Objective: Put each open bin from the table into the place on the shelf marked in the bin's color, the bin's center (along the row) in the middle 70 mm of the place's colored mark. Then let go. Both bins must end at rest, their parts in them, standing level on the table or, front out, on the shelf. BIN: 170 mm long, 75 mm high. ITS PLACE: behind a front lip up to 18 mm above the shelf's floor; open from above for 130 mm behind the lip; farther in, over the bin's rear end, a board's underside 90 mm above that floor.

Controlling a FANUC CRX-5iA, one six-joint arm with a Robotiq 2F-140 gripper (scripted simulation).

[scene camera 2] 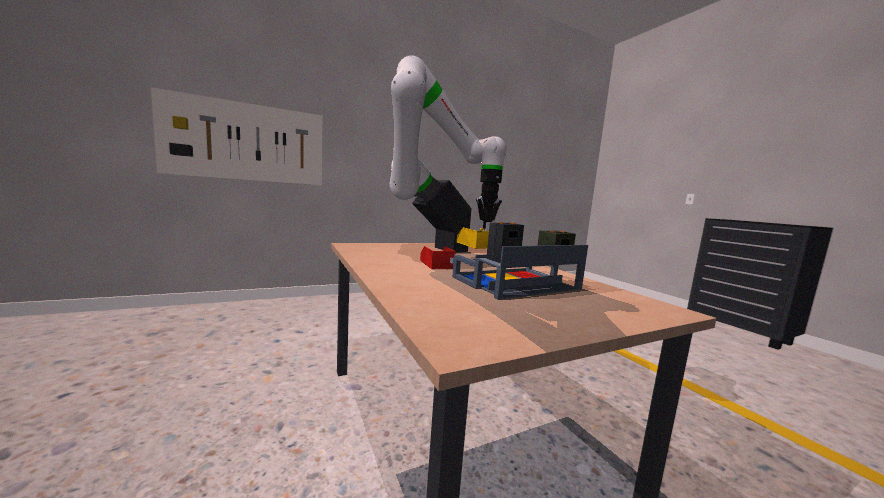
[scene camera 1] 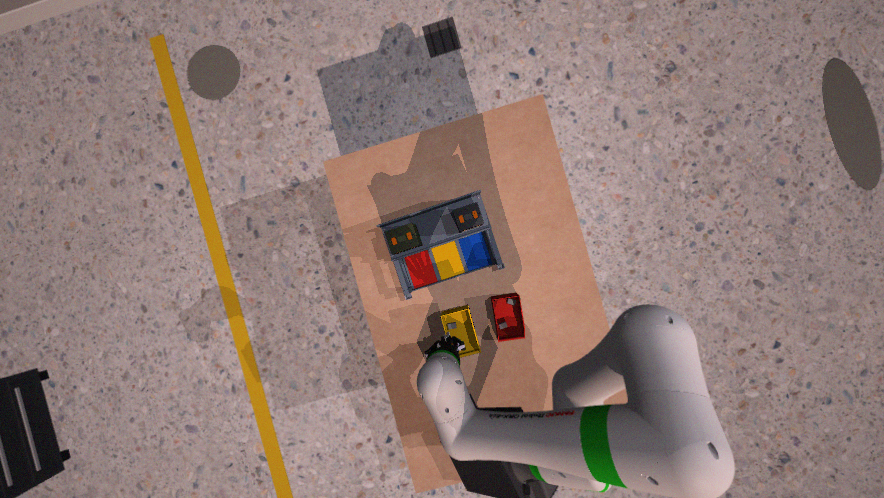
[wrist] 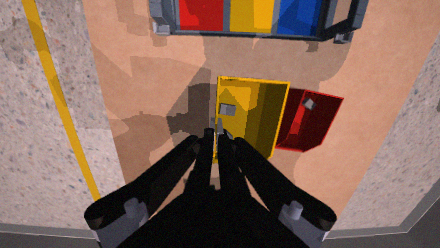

Scene:
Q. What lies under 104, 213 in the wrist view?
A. My gripper.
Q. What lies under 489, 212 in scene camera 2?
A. My gripper.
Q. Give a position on a red bin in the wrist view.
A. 301, 130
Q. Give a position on a red bin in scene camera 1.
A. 502, 312

